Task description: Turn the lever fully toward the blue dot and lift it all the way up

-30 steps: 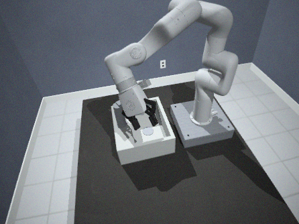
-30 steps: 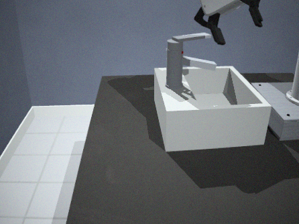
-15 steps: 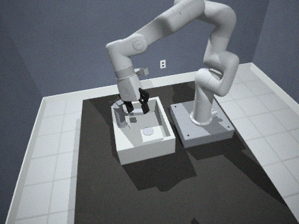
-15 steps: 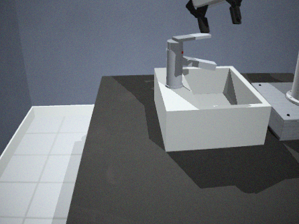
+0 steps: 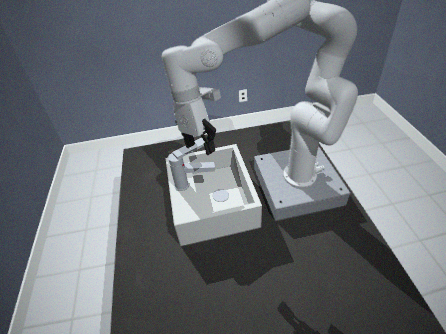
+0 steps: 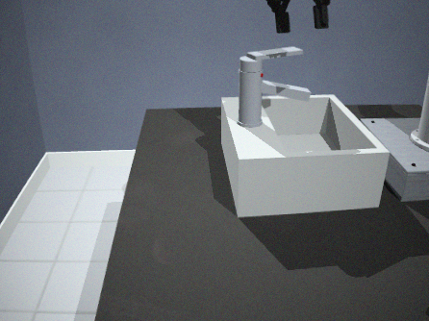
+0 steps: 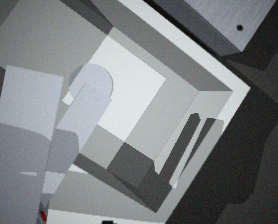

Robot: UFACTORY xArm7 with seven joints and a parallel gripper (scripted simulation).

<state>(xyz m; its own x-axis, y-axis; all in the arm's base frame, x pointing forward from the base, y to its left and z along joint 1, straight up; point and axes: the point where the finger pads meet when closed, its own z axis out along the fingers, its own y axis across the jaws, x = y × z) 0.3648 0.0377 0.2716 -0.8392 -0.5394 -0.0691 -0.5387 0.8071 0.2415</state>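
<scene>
Now: hand 9 cm to the left of the flat lever, 7 cm above it and 3 cm short of it. The rest, counted from my hand: white sink basin 31 cm below, 7 cm to the right, 4 cm behind; then grey mixer tap 12 cm below, 8 cm to the right, 5 cm ahead.
</scene>
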